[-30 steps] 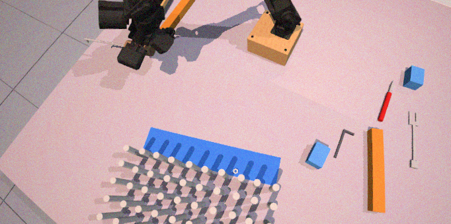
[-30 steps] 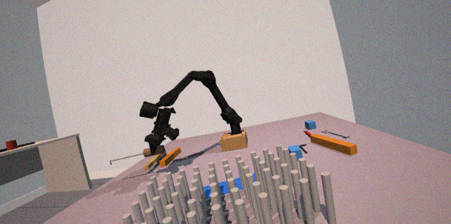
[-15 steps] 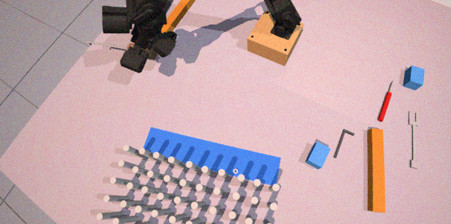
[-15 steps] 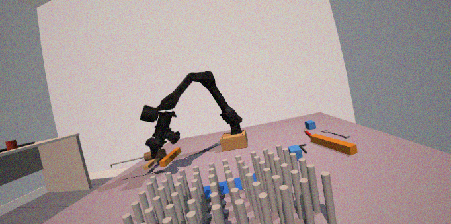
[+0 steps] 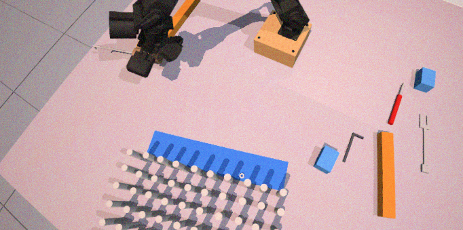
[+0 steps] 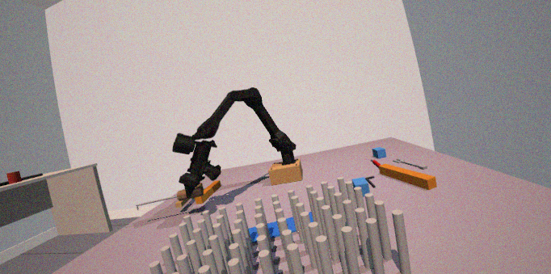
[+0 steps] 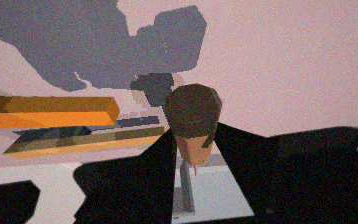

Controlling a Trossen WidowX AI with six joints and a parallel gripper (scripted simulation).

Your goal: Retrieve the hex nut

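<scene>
My gripper tip is now 30 mm short of the tool with brown wooden handle and 100 mm to the left of it. Also, from my gripper tip: blue taped strip (160 mm ahead, 340 mm to the left, 70 mm below); red screwdriver (260 mm behind, 740 mm to the left, 70 mm below); black hex key (70 mm behind, 660 mm to the left, 70 mm below).
</scene>
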